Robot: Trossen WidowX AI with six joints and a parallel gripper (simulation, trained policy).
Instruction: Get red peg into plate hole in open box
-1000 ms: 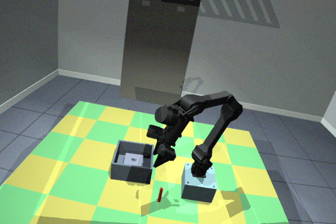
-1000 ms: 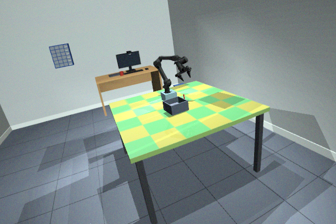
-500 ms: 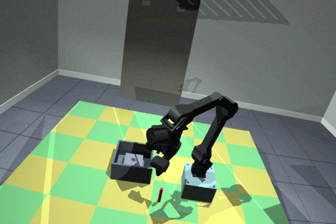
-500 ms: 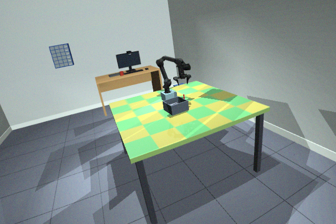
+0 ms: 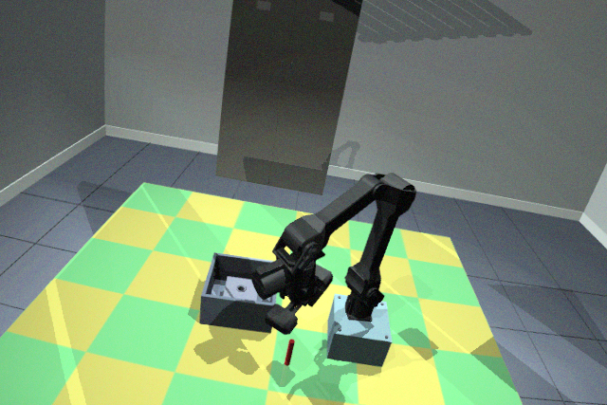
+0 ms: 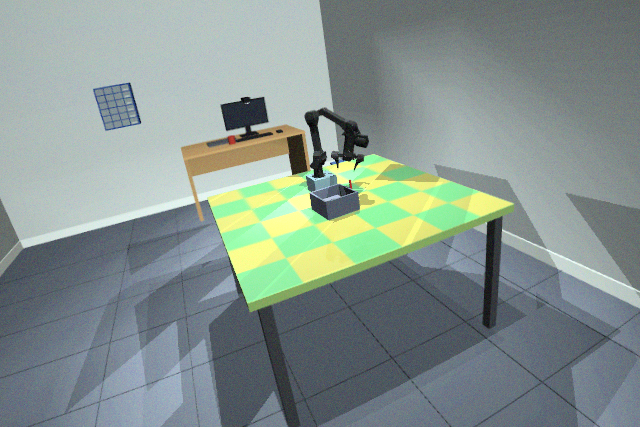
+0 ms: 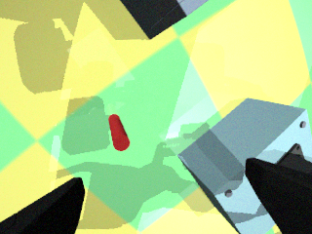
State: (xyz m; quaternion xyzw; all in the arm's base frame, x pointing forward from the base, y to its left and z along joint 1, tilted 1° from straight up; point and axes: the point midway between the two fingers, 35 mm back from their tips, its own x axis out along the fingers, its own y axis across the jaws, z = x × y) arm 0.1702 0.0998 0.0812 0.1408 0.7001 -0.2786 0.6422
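Now: gripper tip 10 mm short of the red peg, 10 mm to the right of it and 100 mm above it. From my gripper tip the other things lie so: grey box 150 mm ahead, 180 mm to the right, 110 mm below; pale plate 150 mm ahead, 180 mm to the right, 90 mm below.
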